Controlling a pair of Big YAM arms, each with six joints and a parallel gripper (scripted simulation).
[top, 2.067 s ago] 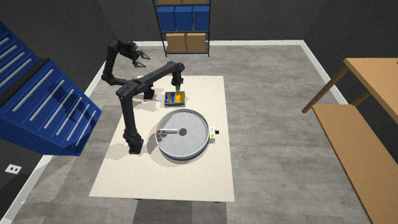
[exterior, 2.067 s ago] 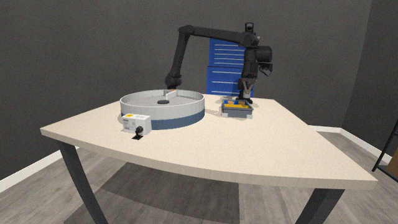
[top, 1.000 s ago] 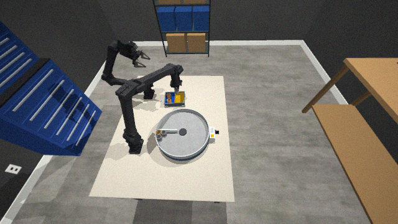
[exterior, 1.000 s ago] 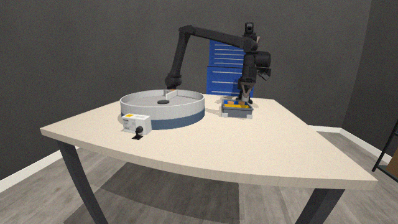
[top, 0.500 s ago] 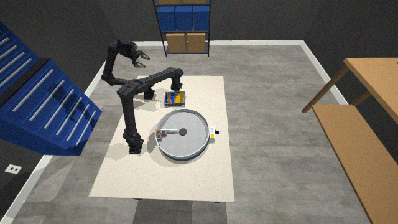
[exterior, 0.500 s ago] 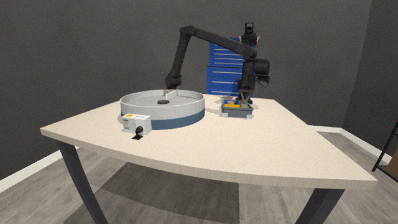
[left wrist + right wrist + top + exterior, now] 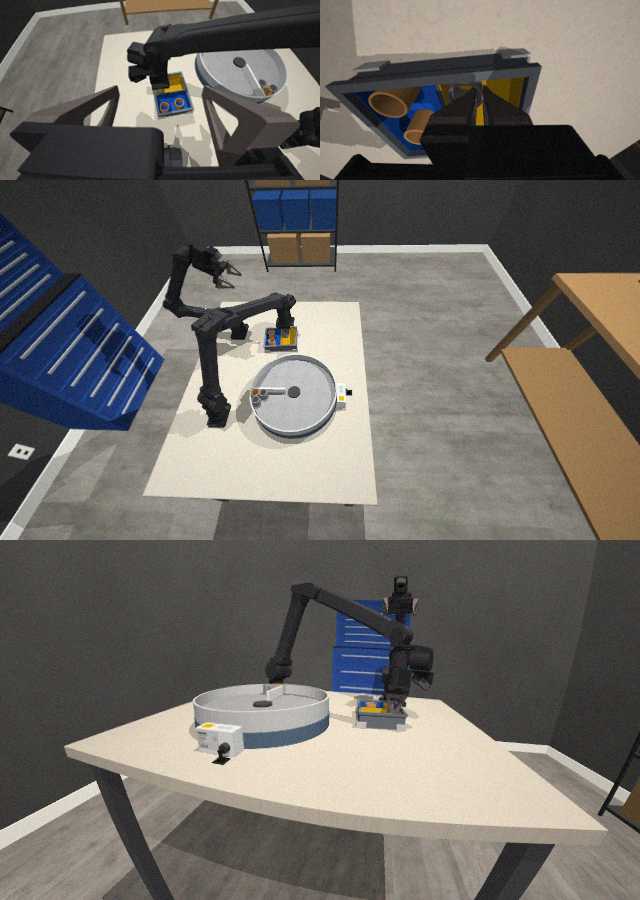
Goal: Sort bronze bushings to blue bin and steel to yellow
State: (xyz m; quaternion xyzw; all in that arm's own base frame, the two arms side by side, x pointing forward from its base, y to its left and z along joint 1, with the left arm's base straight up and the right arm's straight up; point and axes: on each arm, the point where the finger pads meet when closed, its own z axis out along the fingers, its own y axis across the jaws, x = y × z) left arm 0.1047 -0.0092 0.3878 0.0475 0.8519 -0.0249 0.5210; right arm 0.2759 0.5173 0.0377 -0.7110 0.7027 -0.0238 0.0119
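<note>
Now: the yellow bin 40 mm to the right of my right hand and 20 mm below it. Also, from my right hand: grey bin tray (40 mm to the right, 40 mm behind, 10 mm below); blue bin (80 mm behind, 40 mm to the right, 20 mm below).
</note>
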